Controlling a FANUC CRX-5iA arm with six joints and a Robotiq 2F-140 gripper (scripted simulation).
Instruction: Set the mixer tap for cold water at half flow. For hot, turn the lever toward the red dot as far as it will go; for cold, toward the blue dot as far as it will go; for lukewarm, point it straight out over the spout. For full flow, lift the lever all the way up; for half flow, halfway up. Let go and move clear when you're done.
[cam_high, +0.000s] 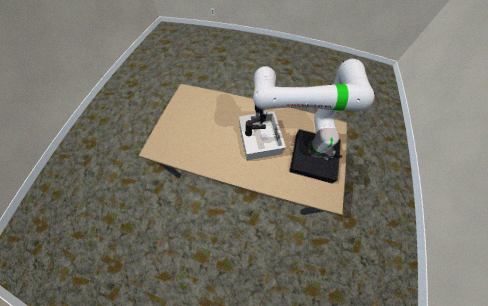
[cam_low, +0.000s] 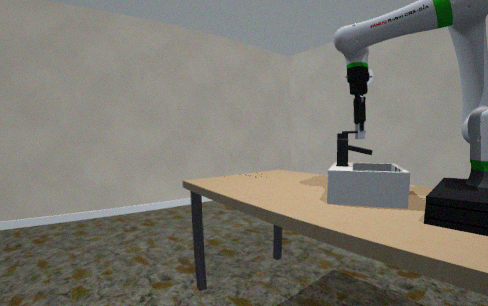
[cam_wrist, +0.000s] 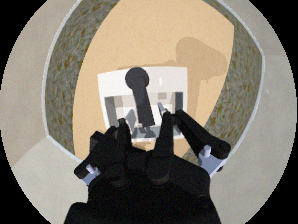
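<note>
Right now my hand is 2 cm to the right of the lever and 2 cm short of it. From my hand the other things lie so: black mixer tap: 5 cm below, 4 cm to the left, 3 cm ahead; then white basin: 23 cm below, 4 cm behind, 2 cm to the right.
</note>
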